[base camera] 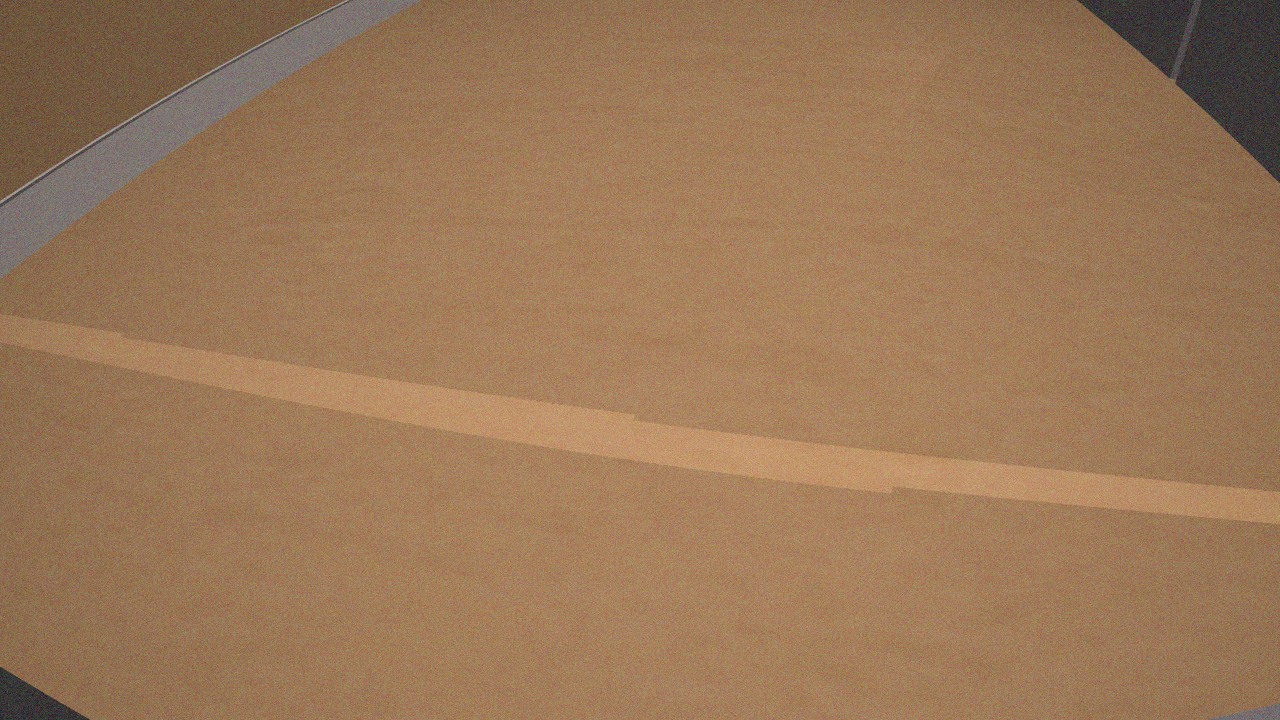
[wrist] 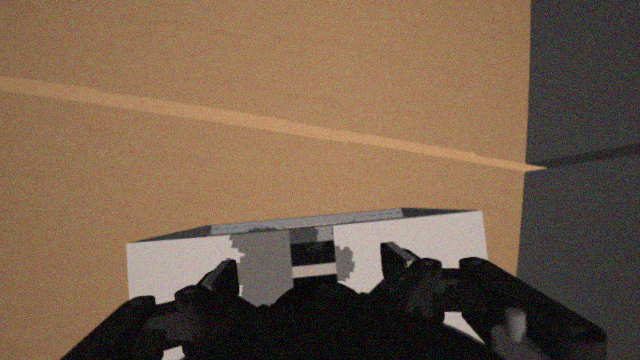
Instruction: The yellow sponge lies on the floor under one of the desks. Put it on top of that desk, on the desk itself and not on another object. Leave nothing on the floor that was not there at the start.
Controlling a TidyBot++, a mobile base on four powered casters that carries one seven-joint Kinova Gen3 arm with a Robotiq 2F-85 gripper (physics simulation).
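Places are measured from the arm's base along level axes (x up, y left, z back), in centimetres.
Pixels of known places: gripper, fingertip midpoint: (wrist: 310, 267).
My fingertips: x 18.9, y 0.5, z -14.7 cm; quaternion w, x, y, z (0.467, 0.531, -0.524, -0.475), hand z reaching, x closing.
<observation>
Behind a point stands the place of what it marks.
My gripper (wrist: 310, 267) @[z -14.7, x 18.9, y 0.5 cm] is open, with its two dark fingers wide apart and nothing seen between them. It hangs above the white and grey top of my own base (wrist: 180, 265) @[z -11.6, x -1.4, y 17.8 cm] in the wrist view. The yellow sponge does not show in either view. No desk can be made out for certain.
The wooden floor (base camera: 626, 268) @[z -60.6, x -39.7, y 4.0 cm] (wrist: 250, 165) @[z -30.4, x -39.7, y 15.0 cm] has a lighter strip of light (base camera: 447, 416) (wrist: 225, 117) across it. A dark grey surface (base camera: 1239, 98) @[z -93.2, x -34.4, y -85.6 cm] (wrist: 580, 90) @[z -41.0, x -22.6, y -72.9 cm] stands at the right in both views. A pale grey baseboard (base camera: 179, 129) @[z -113.6, x -36.9, y 86.8 cm] runs along the upper left of the base view.
</observation>
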